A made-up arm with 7 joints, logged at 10 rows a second.
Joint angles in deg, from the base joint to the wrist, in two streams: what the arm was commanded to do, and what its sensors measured. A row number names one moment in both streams.
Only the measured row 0 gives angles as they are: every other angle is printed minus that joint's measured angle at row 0.
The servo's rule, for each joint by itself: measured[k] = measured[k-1] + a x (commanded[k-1-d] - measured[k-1]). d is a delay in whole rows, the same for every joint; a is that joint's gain. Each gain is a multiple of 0.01, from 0.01 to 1. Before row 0 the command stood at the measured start. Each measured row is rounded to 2 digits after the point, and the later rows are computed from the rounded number. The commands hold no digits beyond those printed.
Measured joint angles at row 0: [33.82, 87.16, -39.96, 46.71, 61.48, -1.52, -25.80]
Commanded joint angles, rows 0 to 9: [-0.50, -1.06, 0.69, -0.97, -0.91, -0.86, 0.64]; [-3.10, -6.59, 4.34, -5.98, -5.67, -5.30, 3.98]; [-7.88, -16.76, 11.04, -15.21, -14.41, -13.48, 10.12]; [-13.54, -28.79, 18.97, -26.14, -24.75, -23.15, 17.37]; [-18.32, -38.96, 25.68, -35.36, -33.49, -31.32, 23.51]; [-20.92, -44.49, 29.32, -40.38, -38.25, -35.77, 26.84]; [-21.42, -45.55, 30.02, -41.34, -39.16, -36.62, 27.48]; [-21.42, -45.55, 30.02, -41.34, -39.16, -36.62, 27.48]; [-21.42, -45.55, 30.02, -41.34, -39.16, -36.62, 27.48]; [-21.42, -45.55, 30.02, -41.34, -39.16, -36.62, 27.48]
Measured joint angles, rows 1 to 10: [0.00, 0.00, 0.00, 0.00, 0.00, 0.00, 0.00]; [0.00, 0.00, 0.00, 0.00, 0.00, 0.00, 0.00]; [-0.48, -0.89, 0.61, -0.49, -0.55, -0.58, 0.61]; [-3.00, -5.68, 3.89, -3.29, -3.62, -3.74, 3.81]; [-7.68, -14.99, 10.18, -9.37, -10.09, -10.27, 9.80]; [-13.31, -26.58, 17.92, -17.92, -18.89, -18.90, 16.99]; [-18.12, -36.98, 24.75, -26.81, -27.65, -27.22, 23.18]; [-20.81, -43.29, 28.77, -33.73, -34.01, -32.95, 26.66]; [-21.40, -45.19, 29.87, -37.61, -37.10, -35.41, 27.44]; [-21.42, -45.49, 30.00, -39.51, -38.34, -36.22, 27.48]
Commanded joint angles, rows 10 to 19: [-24.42, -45.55, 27.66, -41.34, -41.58, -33.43, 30.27]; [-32.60, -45.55, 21.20, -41.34, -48.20, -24.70, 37.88]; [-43.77, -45.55, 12.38, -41.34, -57.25, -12.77, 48.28]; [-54.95, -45.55, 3.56, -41.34, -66.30, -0.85, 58.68]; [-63.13, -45.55, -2.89, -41.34, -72.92, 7.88, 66.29]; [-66.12, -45.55, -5.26, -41.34, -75.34, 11.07, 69.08]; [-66.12, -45.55, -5.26, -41.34, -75.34, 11.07, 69.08]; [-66.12, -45.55, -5.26, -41.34, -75.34, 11.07, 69.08]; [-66.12, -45.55, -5.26, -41.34, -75.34, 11.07, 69.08]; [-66.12, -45.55, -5.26, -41.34, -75.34, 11.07, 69.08]
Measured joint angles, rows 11 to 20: [-21.42, -45.54, 30.02, -40.44, -38.83, -36.49, 27.48]; [-21.42, -45.55, 30.02, -40.90, -39.03, -36.58, 27.48]; [-24.30, -45.55, 27.94, -41.12, -40.56, -34.47, 30.13]; [-32.27, -45.55, 22.01, -41.23, -45.14, -27.92, 37.49]; [-43.31, -45.55, 13.54, -41.29, -52.41, -17.77, 47.74]; [-54.48, -45.55, 4.76, -41.32, -60.74, -6.43, 58.13]; [-62.78, -45.55, -1.97, -41.33, -68.05, 3.16, 65.88]; [-65.99, -45.55, -4.87, -41.34, -72.42, 8.46, 68.92]; [-66.11, -45.55, -5.21, -41.34, -74.17, 10.21, 69.07]; [-66.12, -45.55, -5.25, -41.34, -74.87, 10.79, 69.08]
